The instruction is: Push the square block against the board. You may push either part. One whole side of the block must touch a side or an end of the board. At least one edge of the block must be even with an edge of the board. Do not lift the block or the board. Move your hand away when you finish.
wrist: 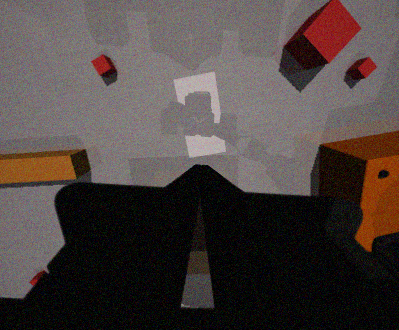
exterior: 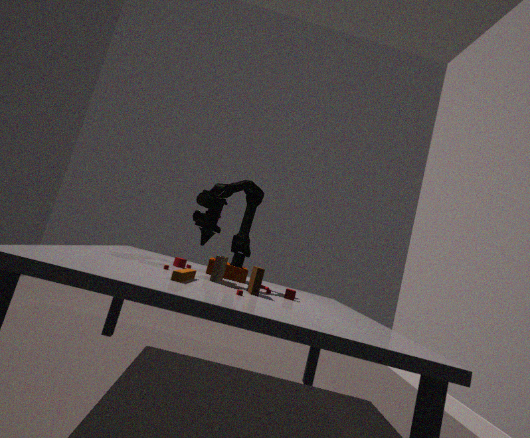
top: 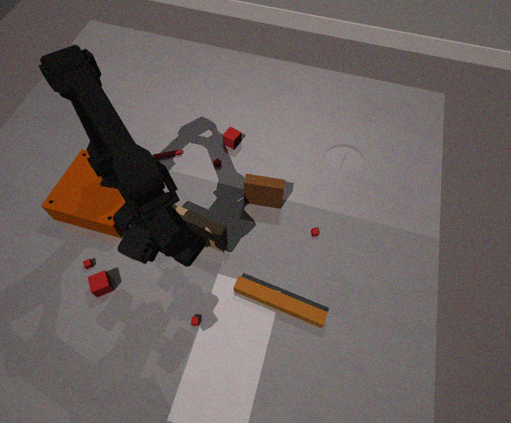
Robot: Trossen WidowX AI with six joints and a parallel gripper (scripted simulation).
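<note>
Now: the flat tan block 10 cm to the left of my gripper tip, 7 cm below it and 4 cm ahead of it. From my gripper tip the other things lie so: long orange board (27 cm ahead, 11 cm below, 3 cm to the right); then brown square block (23 cm to the left, 18 cm ahead, 7 cm below); then dark red bar (33 cm to the left, 12 cm below, 12 cm behind).
</note>
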